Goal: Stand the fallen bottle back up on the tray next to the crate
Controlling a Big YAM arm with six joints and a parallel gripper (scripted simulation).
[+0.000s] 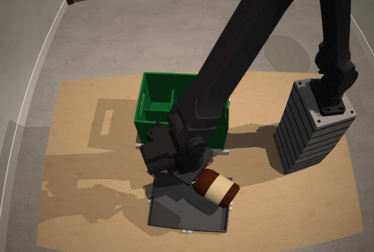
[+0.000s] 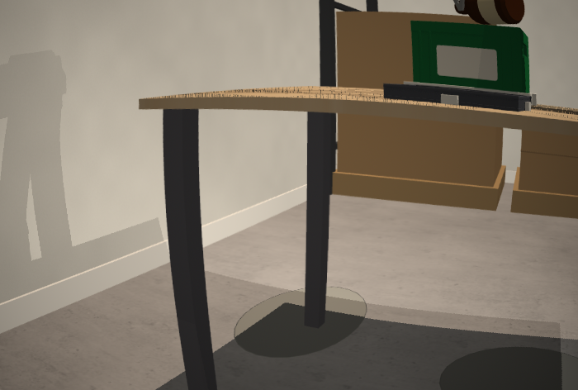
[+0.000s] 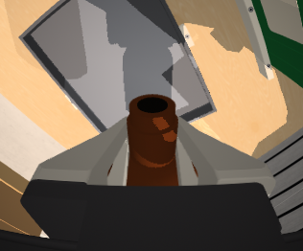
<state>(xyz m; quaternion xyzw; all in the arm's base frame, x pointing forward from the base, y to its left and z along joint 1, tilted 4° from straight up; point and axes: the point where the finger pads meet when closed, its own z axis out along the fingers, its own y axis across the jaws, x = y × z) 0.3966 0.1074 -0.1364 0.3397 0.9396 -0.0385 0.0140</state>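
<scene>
Now: hand 40 mm past the brown bottle and 30 mm to the right of it. Round my hand: dark tray: 180 mm below, 50 mm to the left, 10 mm ahead; green crate: 240 mm to the right, 100 mm below.
</scene>
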